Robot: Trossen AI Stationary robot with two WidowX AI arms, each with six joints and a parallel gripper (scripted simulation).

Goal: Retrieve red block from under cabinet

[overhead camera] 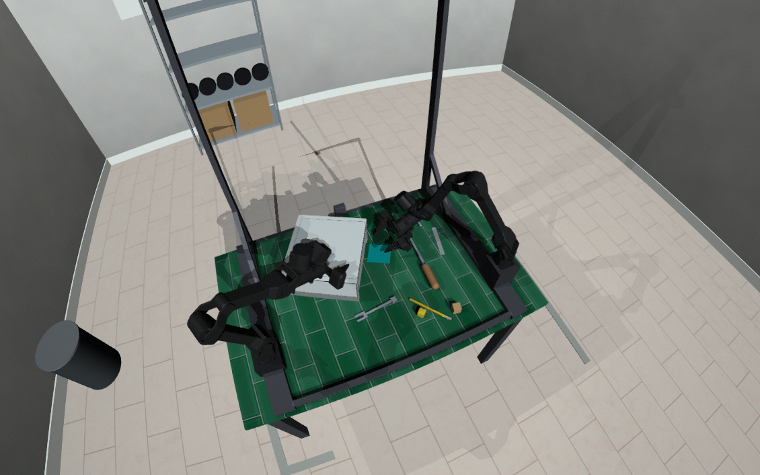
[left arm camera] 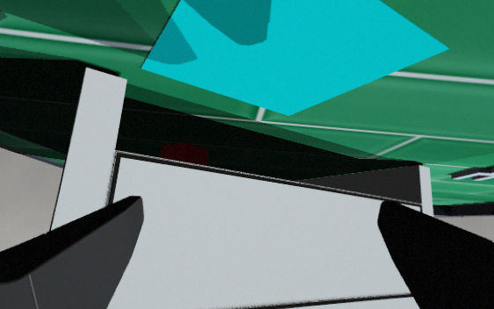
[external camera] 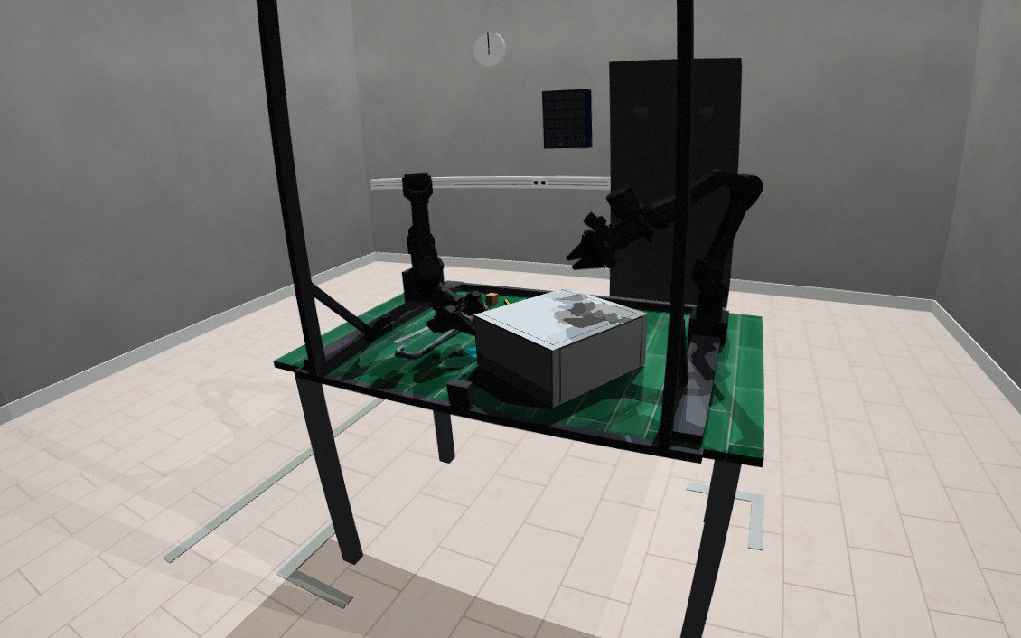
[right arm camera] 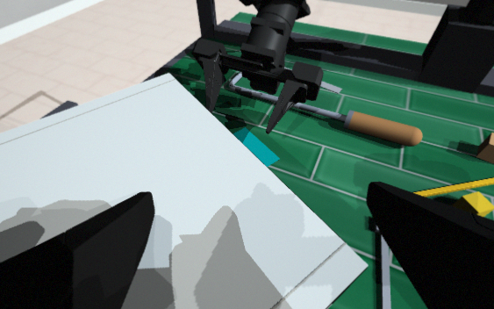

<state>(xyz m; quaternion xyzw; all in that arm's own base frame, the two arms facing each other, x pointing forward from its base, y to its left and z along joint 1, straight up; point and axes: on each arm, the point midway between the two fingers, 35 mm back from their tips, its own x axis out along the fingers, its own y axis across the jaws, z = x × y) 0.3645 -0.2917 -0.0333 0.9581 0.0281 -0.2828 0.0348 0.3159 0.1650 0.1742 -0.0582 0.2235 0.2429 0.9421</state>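
Right now my left hand is 8 cm above the teal square and 3 cm to the left of it. The rest, counted from my left hand: flat metal strip 23 cm to the left, 8 cm below, 4 cm ahead; hook tool 15 cm to the left, 7 cm below, 7 cm ahead; grey wrench 24 cm ahead, 13 cm to the right, 8 cm below.
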